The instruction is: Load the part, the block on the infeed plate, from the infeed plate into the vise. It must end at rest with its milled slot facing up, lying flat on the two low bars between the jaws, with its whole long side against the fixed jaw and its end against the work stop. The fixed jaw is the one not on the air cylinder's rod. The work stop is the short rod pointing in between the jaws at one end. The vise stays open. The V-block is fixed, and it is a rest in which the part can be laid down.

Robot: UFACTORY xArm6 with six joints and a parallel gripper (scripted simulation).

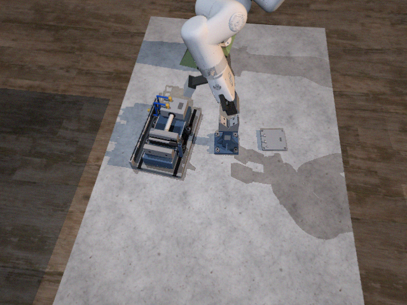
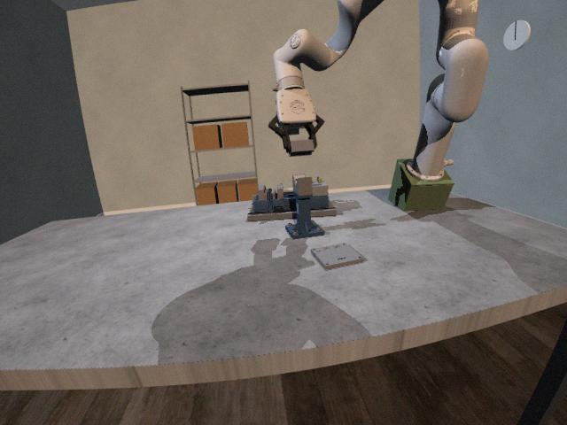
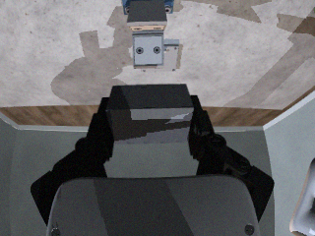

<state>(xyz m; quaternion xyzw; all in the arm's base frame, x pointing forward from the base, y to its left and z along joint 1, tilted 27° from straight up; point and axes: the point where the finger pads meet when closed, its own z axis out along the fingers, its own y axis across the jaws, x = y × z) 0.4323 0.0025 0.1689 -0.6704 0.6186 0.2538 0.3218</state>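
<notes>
The part lies 10 mm to the left of my hand and 20 mm below it. From my hand the other things lie so: air cylinder rod 10 mm behind, 220 mm to the right, 170 mm below; then air cylinder 90 mm behind, 210 mm to the right, 170 mm below; then blue vise body 220 mm to the right, 210 mm below.
</notes>
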